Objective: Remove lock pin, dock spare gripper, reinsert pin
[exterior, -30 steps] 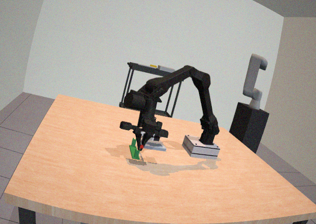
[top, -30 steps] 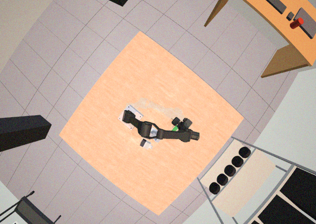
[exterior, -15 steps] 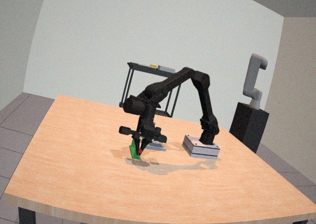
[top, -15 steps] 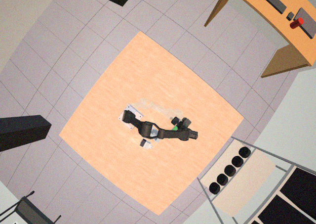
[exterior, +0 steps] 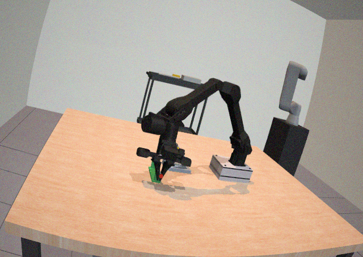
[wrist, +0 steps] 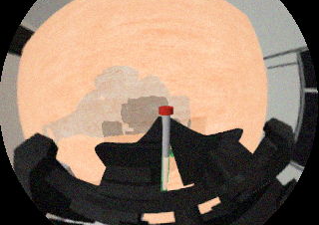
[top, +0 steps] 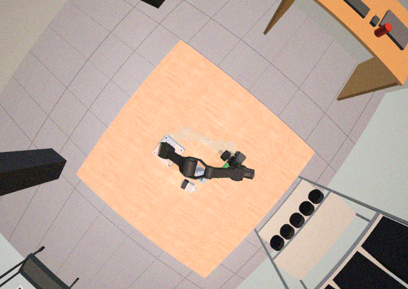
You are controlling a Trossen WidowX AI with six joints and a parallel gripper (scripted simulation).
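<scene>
Right now my gripper tip is 100 mm to the left of the green cradle and 20 mm past it. Round my gripper tip: grey mount (210 mm to the right, 120 mm behind, 30 mm above); then spare gripper (320 mm to the right, 150 mm behind).
</scene>
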